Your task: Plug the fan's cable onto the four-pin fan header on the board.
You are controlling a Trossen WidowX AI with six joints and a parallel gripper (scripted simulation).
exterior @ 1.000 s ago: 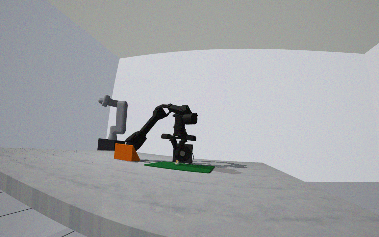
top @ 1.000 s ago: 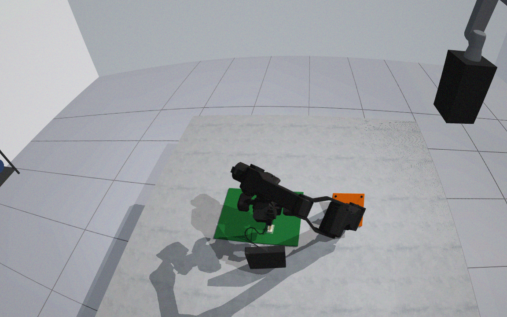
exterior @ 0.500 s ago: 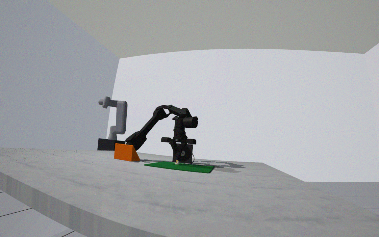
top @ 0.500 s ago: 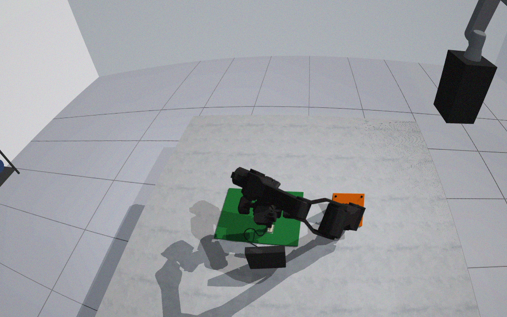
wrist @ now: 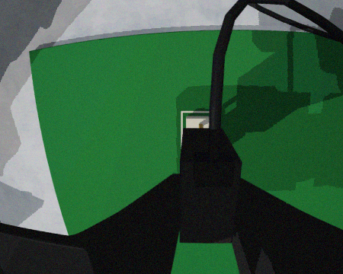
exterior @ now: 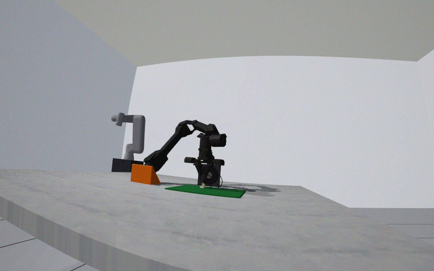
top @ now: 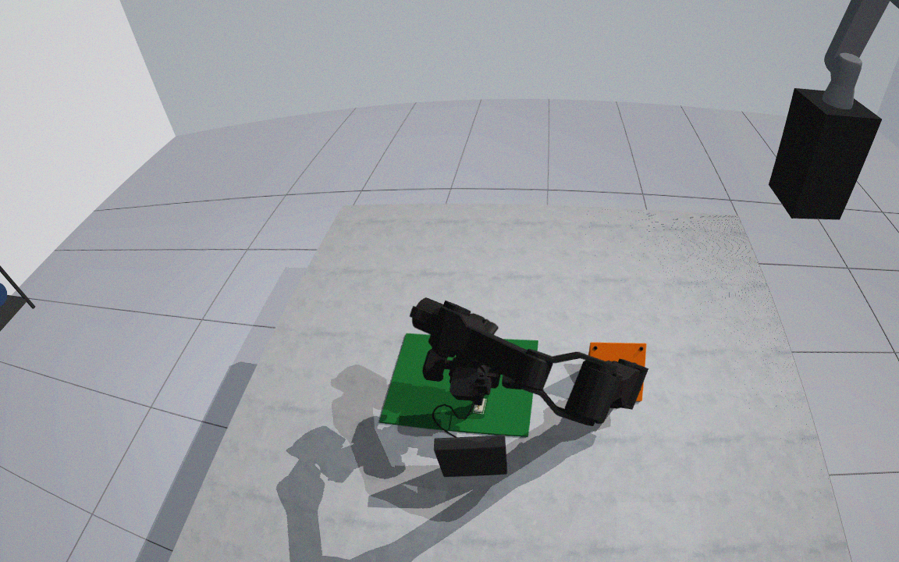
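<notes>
My gripper tip is 10 mm to the right of the white four-pin header and 40 mm above it. Round my gripper tip: black fan (140 mm to the left, 20 mm above); then green board (40 mm ahead, 60 mm to the right, 60 mm below); then black plug (10 mm to the left, 10 mm above).
</notes>
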